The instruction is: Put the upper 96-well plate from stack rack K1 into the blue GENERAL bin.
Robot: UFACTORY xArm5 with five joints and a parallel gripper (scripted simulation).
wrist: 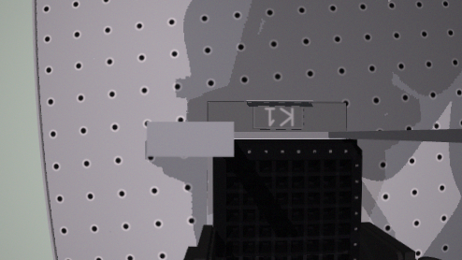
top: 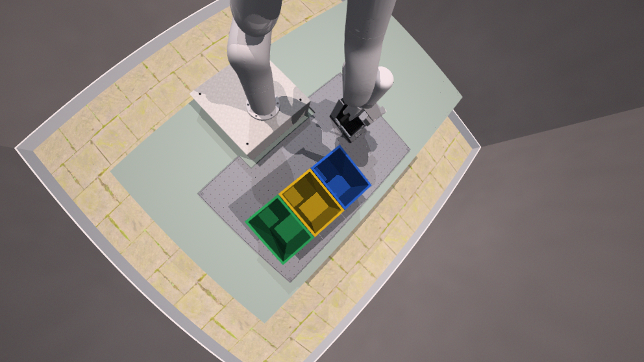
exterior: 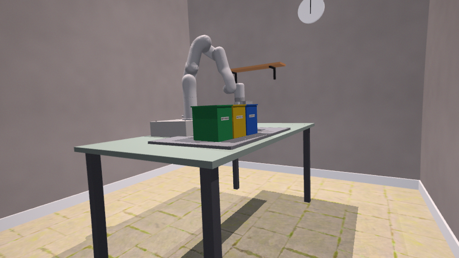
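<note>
Right now the white plate is 3 cm below my hand. The rest, counted from my hand: yellow bin (36 cm to the right, 18 cm ahead, 4 cm above); blue bin (23 cm to the right, 17 cm ahead, 4 cm above); black 96-well plate (1 cm below).
</note>
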